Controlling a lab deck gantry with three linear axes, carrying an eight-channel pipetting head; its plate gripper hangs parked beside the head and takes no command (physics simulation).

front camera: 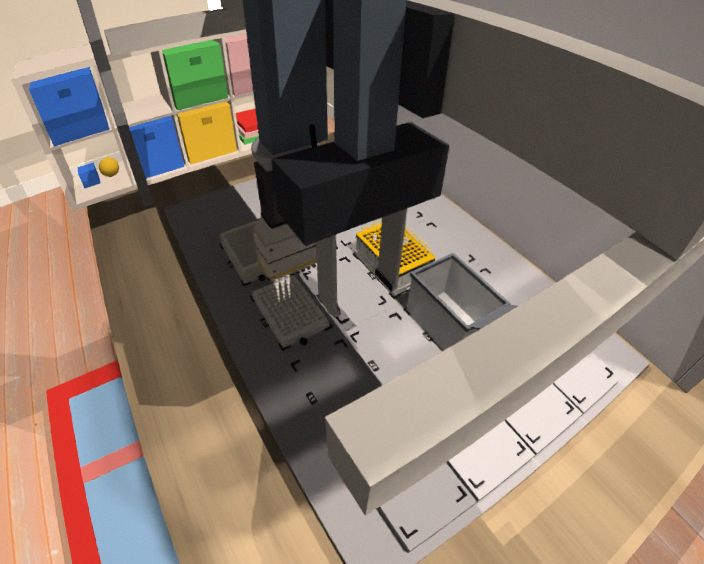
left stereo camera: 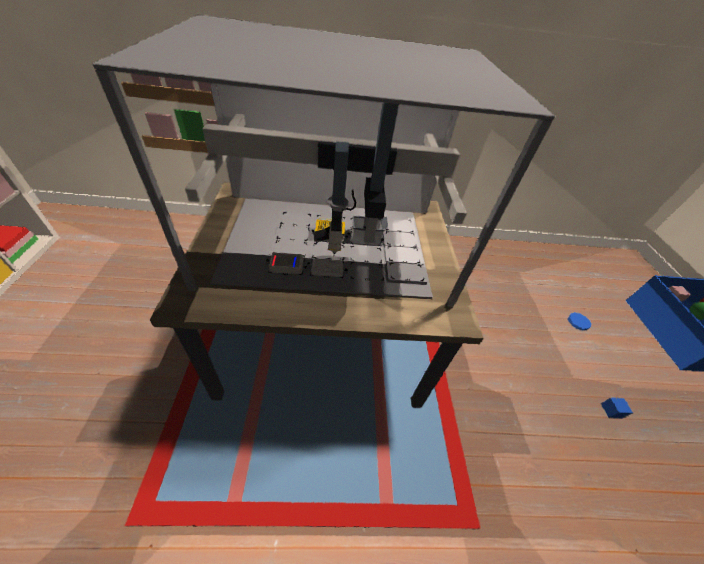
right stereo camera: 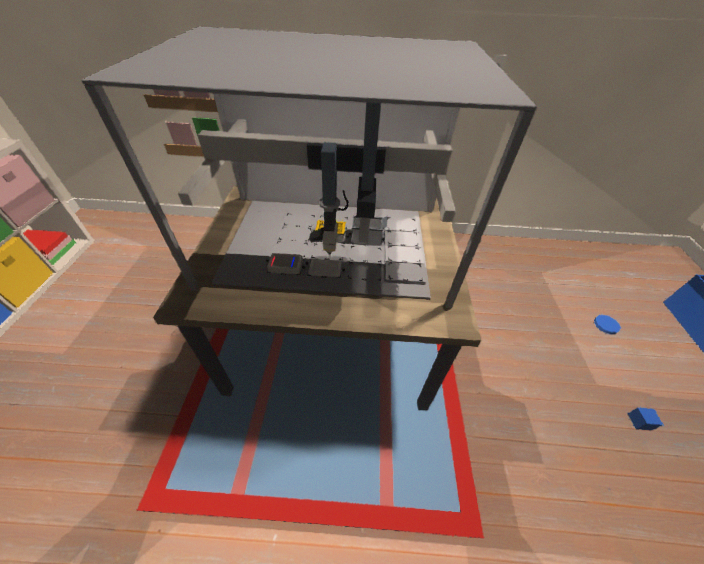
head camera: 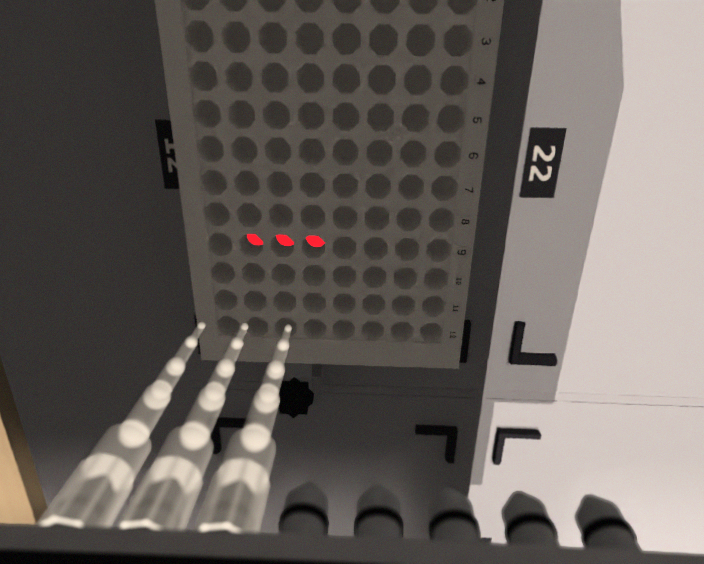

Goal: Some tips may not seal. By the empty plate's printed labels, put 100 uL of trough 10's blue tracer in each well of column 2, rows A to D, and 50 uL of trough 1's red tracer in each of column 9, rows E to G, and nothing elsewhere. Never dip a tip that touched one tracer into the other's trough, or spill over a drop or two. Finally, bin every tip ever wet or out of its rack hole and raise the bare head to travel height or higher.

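Note:
The plate (head camera: 329, 352) (front camera: 287, 339) (left stereo camera: 327, 269) shows red in three column 9 wells (head camera: 284, 240), second to fourth from the left. The part of column 2 in the head view shows no blue. Three tips (head camera: 267, 399) (front camera: 283, 287) hang on the left nozzles, ends near the column 12 edge; no colour shows in them. Five nozzles (head camera: 379, 514) are bare. The trough block (left stereo camera: 286, 270) (right stereo camera: 285, 270) has a red strip (left stereo camera: 274, 260) and a blue strip (left stereo camera: 294, 262). The plate gripper (front camera: 364, 300) hangs with its paddles wide apart, holding nothing.
The yellow tip rack (front camera: 420, 258) (right stereo camera: 337, 225) stands behind the gripper paddles. The deep grey bin (front camera: 428, 317) stands to its right in the front view. A pale beam (front camera: 470, 381) crosses the front view. The white carrier places (front camera: 493, 458) lie beyond it.

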